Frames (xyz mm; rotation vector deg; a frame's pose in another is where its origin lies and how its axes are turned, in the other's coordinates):
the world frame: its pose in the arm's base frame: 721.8 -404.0 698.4 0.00 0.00 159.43
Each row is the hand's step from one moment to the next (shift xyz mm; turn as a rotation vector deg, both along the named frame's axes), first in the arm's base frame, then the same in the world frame.
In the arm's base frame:
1: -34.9 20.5 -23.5 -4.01 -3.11 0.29
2: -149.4 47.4 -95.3 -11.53 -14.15 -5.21
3: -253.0 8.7 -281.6 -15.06 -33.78 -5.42
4: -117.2 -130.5 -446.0 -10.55 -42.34 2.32
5: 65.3 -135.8 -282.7 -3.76 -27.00 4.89
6: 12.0 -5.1 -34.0 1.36 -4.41 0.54
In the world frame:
1: 39.9 -6.9 -23.5 2.66 4.32 0.29
2: 156.5 8.1 -95.3 5.82 17.30 -5.21
3: 239.9 80.7 -281.6 2.23 36.92 -5.42
4: 63.9 163.4 -446.0 -5.00 43.35 2.32
5: -108.9 104.2 -282.7 -5.97 26.60 4.89
6: -13.0 0.6 -34.0 -2.82 3.65 0.54

